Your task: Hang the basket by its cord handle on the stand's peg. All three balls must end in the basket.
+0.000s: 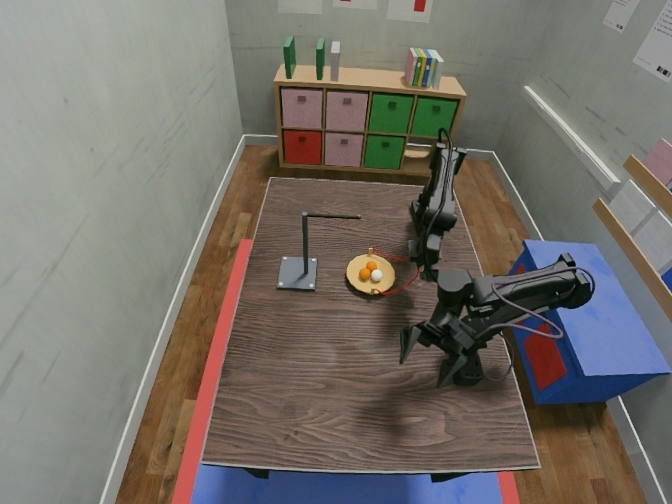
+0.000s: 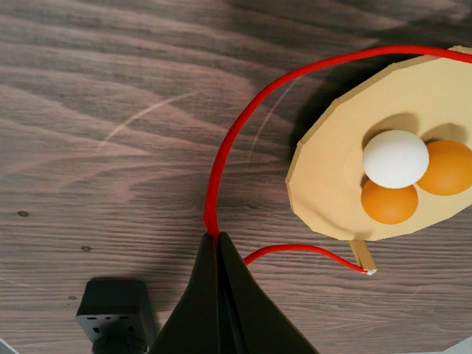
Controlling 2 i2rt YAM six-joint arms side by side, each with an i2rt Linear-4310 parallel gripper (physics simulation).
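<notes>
The shallow tan basket sits on the table with a white ball, one orange ball and another orange ball inside. Its red cord handle reaches towards the right arm. My right gripper is shut on the cord, which runs between its fingertips beside the basket. The grey stand is upright left of the basket, its peg pointing right, above table height. My left gripper is open and empty, lower right of the basket.
The wooden table bears the stand and basket. A black arm base stands near its right side. A cube shelf stands behind the table, and a blue cabinet stands at the right.
</notes>
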